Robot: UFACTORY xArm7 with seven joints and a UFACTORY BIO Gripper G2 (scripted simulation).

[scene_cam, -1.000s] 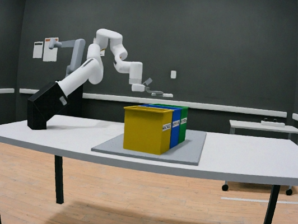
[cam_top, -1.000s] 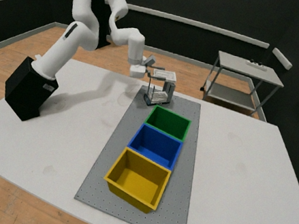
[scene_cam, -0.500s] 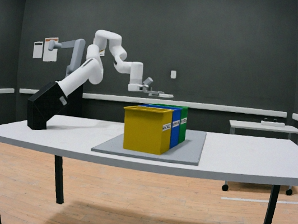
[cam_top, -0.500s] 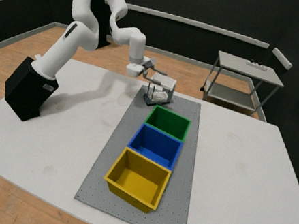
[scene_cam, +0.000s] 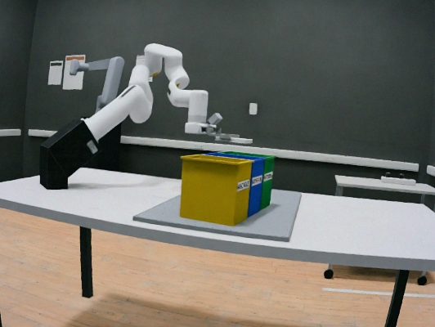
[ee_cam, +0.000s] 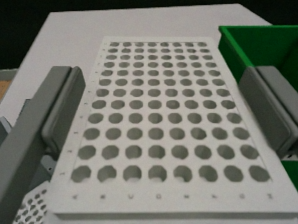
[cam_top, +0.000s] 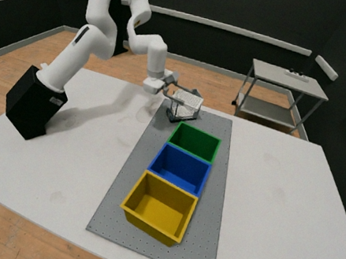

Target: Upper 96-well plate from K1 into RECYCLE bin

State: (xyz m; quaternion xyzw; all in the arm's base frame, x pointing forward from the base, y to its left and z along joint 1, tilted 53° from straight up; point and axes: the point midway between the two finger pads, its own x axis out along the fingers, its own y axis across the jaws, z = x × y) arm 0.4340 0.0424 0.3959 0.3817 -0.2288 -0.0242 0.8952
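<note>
My gripper is now 190 mm short of the yellow recycle bin, 400 mm to the left of it and 140 mm above it. Also, from my hand: blue bin (170 mm ahead, 270 mm to the right, 140 mm below); green bin (160 mm ahead, 140 mm to the right, 140 mm below).
</note>
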